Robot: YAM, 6 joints.
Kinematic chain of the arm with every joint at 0, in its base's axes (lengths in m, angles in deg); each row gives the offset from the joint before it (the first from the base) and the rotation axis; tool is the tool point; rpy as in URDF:
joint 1: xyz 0 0 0.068 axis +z
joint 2: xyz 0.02 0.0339 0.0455 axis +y
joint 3: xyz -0.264 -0.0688 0 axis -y
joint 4: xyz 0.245 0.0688 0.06 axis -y
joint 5: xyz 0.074 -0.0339 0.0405 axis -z
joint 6: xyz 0.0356 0 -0.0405 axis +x
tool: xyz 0 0 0 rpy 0 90 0
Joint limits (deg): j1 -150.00..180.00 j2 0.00..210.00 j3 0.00..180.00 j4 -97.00..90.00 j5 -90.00..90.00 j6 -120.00..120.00
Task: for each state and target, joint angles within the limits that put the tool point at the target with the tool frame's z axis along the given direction. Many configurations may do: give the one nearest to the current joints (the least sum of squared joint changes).
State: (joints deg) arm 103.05 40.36 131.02 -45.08 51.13 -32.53
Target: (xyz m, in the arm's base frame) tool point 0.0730 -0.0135 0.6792 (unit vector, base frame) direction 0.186 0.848 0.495
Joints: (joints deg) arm 146.63 62.27 142.14 -22.02 54.20 -32.53
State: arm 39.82 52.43 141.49 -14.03 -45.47 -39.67
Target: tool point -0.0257 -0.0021 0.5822 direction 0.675 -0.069 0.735
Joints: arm -0.41 35.74 89.97 -6.82 3.68 -39.67
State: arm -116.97 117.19 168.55 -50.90 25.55 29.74
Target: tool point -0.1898 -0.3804 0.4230 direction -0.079 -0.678 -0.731
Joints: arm -117.69 125.60 156.30 -79.62 -14.19 29.74
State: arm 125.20 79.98 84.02 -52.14 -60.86 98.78
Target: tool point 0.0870 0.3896 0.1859 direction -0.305 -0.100 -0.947
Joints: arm 76.02 124.38 101.74 -77.58 -15.77 98.78
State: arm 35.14 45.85 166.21 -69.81 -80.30 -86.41
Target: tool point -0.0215 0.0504 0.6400 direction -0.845 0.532 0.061
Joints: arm 74.76 76.70 152.73 -64.20 -72.70 -86.41
